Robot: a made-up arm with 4 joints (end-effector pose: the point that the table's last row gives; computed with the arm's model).
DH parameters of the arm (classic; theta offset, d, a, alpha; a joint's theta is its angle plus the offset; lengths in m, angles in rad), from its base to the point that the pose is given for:
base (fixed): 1.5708 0.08 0 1.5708
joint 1: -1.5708 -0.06 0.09 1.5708
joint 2: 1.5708 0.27 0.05 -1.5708
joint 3: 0 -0.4 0.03 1.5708
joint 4: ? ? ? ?
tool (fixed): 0 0.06 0 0
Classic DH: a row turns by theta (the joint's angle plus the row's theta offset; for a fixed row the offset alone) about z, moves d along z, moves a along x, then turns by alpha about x.
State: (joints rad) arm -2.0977 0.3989 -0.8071 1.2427
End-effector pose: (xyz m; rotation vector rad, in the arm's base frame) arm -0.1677 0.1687 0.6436 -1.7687 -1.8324 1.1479
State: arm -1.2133 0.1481 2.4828 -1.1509
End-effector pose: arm 0.1047 -0.7130 -0.3386 1.8753 -1.6541 -1.5743
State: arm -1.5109 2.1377 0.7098 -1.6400
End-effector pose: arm 0.4499 0.5749 0.5951 -2.1490 -0.6039 0.1972
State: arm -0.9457 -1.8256 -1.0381 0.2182
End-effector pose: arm -0.2997 -0.4610 0.7199 -1.6919 1.1396 -1.3383
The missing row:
joint 4: 0 0.33 0.4 -1.5708
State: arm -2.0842 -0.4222 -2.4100 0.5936
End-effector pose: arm -0.4900 0.0887 0.3096 1.4906 1.9994 1.0695
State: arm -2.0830 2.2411 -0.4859 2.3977
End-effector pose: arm 0.3080 -0.0344 0.5805 -1.4526 1.4664 -1.2764
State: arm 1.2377 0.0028 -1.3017 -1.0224
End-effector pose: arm -0.2491 0.5483 -0.7838 1.6365 1.5798 -0.5199
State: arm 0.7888 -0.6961 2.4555 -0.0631
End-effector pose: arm -0.3526 0.4112 0.0376 1.1064 -0.6481 2.4758
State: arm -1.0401 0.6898 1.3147 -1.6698
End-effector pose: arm 0.7463 -0.5573 0.1067 -2.1949 1.1508 0.0444
